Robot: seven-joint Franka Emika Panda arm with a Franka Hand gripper.
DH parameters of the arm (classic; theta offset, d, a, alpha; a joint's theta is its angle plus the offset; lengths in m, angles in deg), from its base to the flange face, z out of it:
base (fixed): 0 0 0 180
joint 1: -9.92 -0.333 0 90
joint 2: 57.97 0 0 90
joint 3: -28.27 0.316 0.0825 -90
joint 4: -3.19 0 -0.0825 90
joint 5: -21.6 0.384 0 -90
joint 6: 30.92 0 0.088 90
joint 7: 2.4 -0.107 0 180
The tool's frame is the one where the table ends.
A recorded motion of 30 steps. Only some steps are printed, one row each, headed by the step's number.
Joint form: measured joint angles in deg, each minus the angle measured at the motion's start. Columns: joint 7, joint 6, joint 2, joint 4, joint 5, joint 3, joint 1.
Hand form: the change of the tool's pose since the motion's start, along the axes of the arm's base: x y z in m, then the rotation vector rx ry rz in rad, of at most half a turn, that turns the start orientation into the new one. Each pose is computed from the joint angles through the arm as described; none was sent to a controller.
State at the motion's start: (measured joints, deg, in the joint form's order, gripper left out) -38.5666 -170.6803 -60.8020 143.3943 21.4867 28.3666 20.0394
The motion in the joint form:
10: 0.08 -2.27 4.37 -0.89 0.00 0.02 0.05
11: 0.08 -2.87 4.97 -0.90 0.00 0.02 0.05
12: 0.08 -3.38 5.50 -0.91 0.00 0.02 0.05
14: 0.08 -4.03 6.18 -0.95 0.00 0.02 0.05
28: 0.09 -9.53 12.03 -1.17 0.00 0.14 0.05
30: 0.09 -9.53 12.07 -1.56 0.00 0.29 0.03
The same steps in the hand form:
10: 0.0075 -0.0016 -0.0270 0.0038 0.0208 0.0009
11: 0.0082 -0.0017 -0.0311 0.0038 0.0206 0.0009
12: 0.0088 -0.0018 -0.0347 0.0039 0.0208 0.0009
14: 0.0097 -0.0019 -0.0393 0.0039 0.0206 0.0010
28: 0.0142 -0.0016 -0.0794 0.0050 0.0227 0.0033
30: 0.0170 -0.0006 -0.0773 0.0043 0.0166 0.0062

